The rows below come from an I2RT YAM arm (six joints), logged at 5 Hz.
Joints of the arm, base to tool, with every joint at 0 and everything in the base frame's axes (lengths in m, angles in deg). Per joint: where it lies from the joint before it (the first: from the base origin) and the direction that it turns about. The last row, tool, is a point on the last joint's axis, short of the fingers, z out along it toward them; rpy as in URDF.
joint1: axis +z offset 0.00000 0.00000 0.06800
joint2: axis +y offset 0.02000 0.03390 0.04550
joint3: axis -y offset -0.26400 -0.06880 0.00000
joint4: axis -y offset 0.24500 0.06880 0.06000
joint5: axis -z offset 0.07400 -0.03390 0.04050
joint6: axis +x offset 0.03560 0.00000 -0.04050
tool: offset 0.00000 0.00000 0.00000 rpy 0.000 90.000 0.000
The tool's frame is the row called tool.
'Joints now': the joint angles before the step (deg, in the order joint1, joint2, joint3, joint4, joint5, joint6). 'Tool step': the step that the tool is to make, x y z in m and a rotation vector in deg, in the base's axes. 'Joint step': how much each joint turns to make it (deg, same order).
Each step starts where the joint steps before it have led.
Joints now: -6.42, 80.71, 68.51, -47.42, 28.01, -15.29
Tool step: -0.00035, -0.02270, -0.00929, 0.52, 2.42, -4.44
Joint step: -4.54, 1.81, -0.07, -0.59, -0.18, -0.02
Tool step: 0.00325, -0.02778, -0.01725, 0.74, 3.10, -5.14
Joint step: -5.14, 3.72, 0.00, 0.53, 0.01, 0.00
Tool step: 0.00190, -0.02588, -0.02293, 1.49, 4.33, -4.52
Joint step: -4.52, 4.63, 0.01, 0.04, -0.05, 0.02
